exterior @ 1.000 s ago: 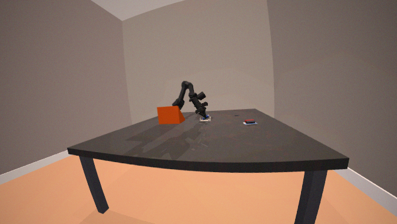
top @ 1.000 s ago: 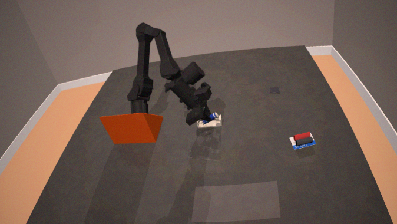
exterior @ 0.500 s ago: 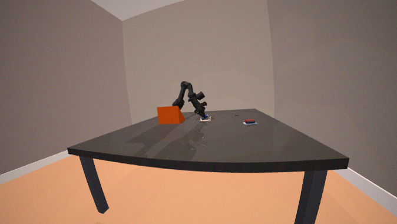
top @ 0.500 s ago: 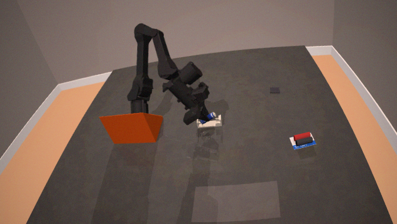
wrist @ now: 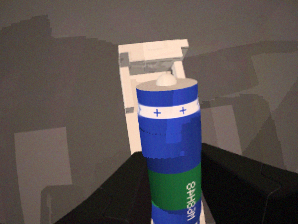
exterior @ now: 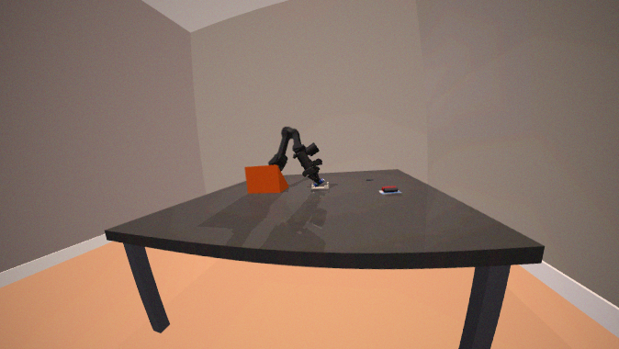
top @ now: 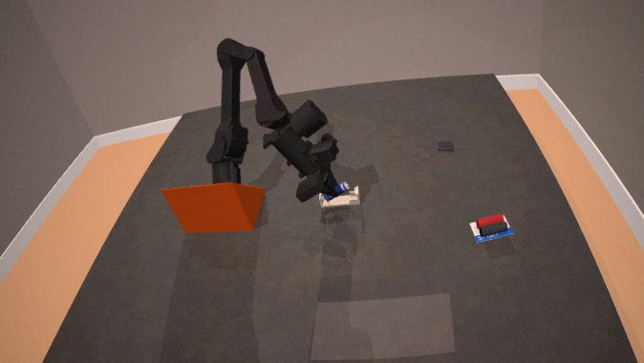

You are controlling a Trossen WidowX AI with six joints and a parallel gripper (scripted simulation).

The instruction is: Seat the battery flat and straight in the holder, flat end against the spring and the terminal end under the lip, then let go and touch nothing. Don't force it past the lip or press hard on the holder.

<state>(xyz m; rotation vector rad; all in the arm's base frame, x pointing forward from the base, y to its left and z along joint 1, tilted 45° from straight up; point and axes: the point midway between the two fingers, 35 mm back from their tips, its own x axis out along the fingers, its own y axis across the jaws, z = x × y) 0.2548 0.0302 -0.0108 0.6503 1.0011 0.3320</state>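
Right now my gripper tip is 10 mm below the battery.
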